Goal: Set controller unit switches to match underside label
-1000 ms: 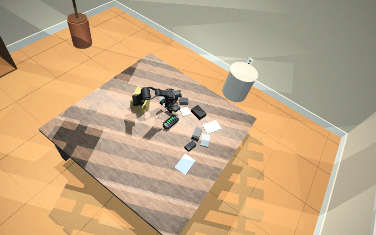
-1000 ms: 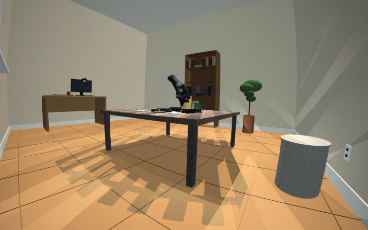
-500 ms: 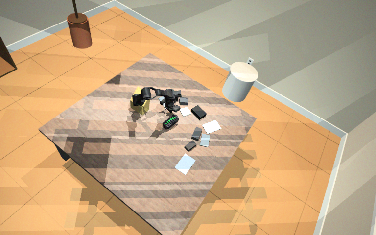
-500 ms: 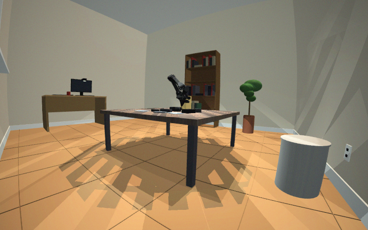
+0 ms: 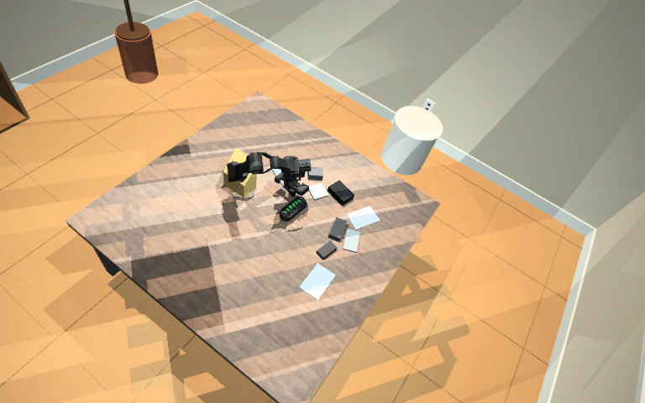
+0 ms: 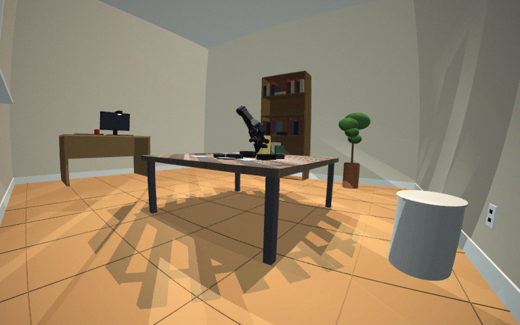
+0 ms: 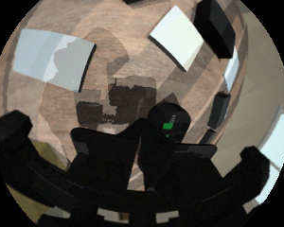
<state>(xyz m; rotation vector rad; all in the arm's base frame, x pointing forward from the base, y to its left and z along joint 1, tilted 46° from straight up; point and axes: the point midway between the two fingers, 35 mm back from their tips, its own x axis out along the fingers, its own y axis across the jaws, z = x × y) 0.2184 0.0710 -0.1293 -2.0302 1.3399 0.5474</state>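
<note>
The cream card is 50 mm ahead of my gripper tip, 140 mm to the left of it and 30 mm below it. Round my gripper tip: dark box 140 mm ahead, 210 mm to the left, 10 mm below; grey plate 360 mm ahead, 30 mm to the left, 30 mm below.
</note>
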